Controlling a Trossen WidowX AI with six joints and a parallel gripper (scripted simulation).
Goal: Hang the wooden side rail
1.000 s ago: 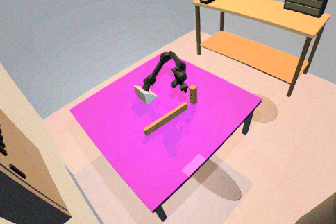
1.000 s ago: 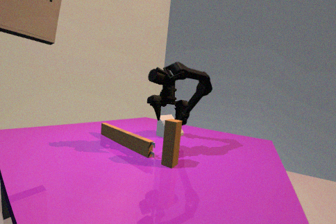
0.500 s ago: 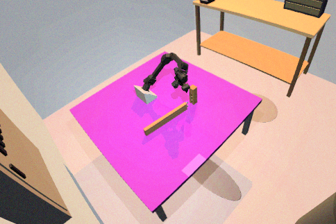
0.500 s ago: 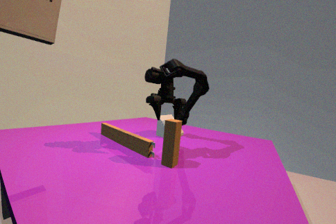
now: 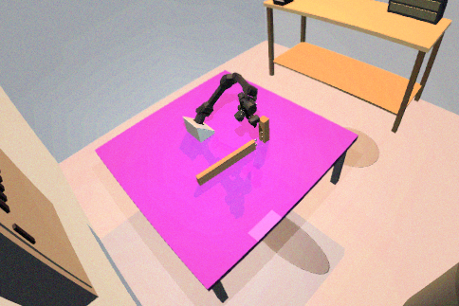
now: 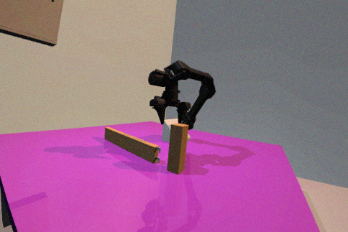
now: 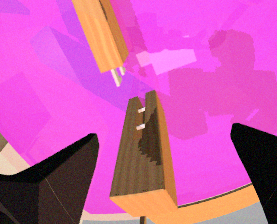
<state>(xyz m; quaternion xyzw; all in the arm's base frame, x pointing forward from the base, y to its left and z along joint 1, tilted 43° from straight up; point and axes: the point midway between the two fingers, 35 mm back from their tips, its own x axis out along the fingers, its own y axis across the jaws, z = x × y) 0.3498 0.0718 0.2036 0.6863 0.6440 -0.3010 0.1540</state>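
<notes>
Right now my gripper tip is 70 mm to the right of the headboard post, 70 mm above it and 30 mm short of it.
</notes>
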